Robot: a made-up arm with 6 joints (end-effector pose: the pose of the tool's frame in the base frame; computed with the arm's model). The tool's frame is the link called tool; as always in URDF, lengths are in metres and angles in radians. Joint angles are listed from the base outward.
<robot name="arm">
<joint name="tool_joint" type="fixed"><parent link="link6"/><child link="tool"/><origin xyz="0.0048 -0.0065 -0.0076" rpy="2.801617 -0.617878 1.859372"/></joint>
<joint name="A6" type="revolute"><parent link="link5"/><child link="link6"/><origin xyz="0.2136 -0.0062 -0.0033"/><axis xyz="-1 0 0"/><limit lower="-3.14" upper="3.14" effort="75" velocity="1"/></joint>
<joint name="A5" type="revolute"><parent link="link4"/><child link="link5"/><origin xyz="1.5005 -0.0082 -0.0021"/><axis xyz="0 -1 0"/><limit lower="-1.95" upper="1.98" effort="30" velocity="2.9"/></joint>
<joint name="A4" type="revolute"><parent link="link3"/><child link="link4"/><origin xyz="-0.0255 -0.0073 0.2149"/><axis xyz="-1 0 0"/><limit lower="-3.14" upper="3.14" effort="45" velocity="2.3"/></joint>
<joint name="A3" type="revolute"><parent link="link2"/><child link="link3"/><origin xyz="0.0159 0.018 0.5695"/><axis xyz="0 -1 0"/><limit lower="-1.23" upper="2.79" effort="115" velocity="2.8"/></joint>
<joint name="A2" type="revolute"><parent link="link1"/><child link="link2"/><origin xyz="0.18 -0.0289 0.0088"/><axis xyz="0 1 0"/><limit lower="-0.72" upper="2.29" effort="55" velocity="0.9"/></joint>
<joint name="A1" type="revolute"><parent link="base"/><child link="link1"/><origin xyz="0.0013 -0.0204 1.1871"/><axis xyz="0 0 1"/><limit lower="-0.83" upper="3.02" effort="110" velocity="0.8"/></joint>
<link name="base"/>
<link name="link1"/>
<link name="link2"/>
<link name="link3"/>
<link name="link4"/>
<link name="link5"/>
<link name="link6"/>
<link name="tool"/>
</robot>
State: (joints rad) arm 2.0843 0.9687 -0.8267 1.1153 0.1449 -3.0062
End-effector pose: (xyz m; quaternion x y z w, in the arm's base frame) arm -0.2570 0.4211 -0.1953 -0.6573 -0.4251 0.3184 0.5347
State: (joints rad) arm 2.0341 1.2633 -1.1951 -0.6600 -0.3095 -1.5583
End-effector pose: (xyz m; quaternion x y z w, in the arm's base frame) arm 0.1947 -0.4618 0.1770 -0.9335 -0.2887 0.1705 0.1272
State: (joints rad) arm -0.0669 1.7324 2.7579 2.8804 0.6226 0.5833
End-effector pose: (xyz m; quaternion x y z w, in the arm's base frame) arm 1.5091 -0.0853 2.5588 0.1673 0.0226 -0.7207 0.6724
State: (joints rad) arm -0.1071 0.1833 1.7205 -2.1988 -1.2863 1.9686
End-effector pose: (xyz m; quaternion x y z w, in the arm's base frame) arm 0.0469 0.1386 3.3047 -0.2494 0.7457 0.2666 0.5574
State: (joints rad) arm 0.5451 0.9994 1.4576 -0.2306 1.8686 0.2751
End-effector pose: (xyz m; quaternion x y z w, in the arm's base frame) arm 1.5500 0.8156 2.4892 0.0241 0.3062 0.8574 0.4129
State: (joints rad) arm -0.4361 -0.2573 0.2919 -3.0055 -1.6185 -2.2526
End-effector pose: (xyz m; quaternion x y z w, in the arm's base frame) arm 0.9788 -0.4583 2.8821 0.3284 0.2049 0.2962 0.8732
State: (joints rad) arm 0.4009 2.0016 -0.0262 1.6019 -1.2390 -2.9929
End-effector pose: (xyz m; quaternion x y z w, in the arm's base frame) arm 0.2845 -0.1452 -0.5473 -0.9657 -0.2484 -0.0216 0.0730
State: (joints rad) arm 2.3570 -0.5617 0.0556 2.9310 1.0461 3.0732
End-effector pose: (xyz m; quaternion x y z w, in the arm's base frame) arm -0.8409 0.7786 2.6268 0.4038 -0.7993 0.2598 0.3614
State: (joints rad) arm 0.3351 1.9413 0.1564 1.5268 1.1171 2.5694
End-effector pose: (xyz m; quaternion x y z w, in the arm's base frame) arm 0.5130 0.3464 -0.6045 -0.4209 0.5675 -0.0411 0.7065
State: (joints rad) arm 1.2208 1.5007 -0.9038 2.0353 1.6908 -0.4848
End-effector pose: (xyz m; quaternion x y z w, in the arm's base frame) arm -0.2539 -0.1869 0.1390 0.4656 -0.2698 0.3419 0.7704
